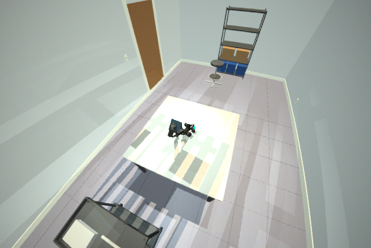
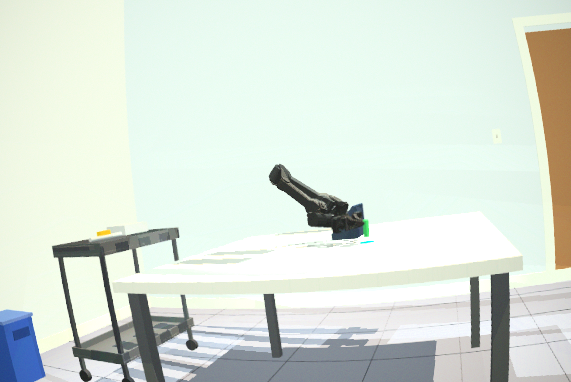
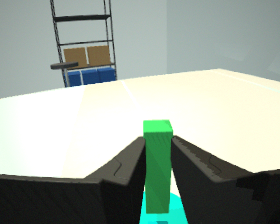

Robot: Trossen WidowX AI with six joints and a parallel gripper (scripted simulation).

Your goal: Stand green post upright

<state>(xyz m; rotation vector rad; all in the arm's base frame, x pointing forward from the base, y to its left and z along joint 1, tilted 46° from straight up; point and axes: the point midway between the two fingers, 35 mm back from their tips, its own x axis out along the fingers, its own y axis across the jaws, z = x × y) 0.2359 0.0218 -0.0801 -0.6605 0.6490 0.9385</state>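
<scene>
Now: gripper tip 80 mm above the cyan circle. From my gripper tip the other things lie so: green post (20 mm below).
</scene>
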